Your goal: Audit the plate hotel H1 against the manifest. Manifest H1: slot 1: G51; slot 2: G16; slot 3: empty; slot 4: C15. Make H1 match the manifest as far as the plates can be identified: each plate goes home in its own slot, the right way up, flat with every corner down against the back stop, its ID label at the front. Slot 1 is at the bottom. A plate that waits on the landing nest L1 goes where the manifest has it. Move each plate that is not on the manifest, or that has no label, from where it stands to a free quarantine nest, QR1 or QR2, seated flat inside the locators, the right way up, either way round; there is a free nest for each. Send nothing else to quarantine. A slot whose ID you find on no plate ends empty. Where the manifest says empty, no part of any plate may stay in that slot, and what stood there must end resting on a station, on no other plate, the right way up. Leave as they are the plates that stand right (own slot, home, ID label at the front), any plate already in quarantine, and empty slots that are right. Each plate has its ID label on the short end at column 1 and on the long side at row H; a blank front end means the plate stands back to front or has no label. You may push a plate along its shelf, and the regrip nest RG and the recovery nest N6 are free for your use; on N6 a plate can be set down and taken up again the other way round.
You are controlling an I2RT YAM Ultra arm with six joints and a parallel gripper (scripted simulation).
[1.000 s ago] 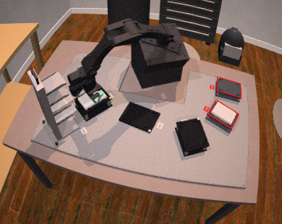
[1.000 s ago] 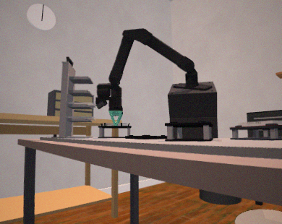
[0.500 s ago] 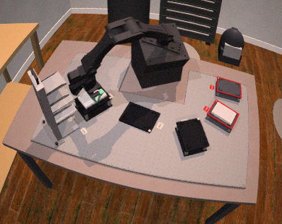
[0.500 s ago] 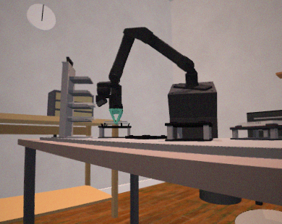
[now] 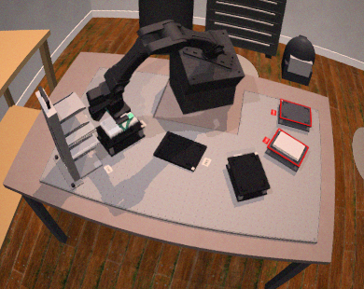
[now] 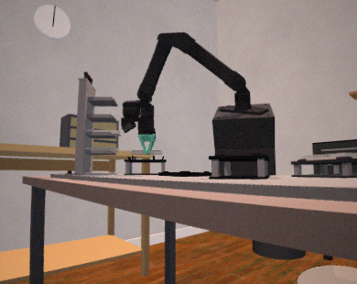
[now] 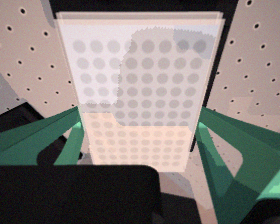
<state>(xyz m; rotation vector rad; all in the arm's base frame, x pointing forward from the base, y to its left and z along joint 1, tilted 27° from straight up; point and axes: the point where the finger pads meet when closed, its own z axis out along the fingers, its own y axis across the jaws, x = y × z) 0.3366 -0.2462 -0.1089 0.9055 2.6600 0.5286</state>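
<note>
The black regrip nest lies 40 mm below my hand. Round my hand: recovery nest N6 (240 mm to the left, 90 mm below); RG label (80 mm behind, 60 mm to the left, 90 mm below); H1 tag (160 mm ahead, 10 mm to the left, 90 mm below).
</note>
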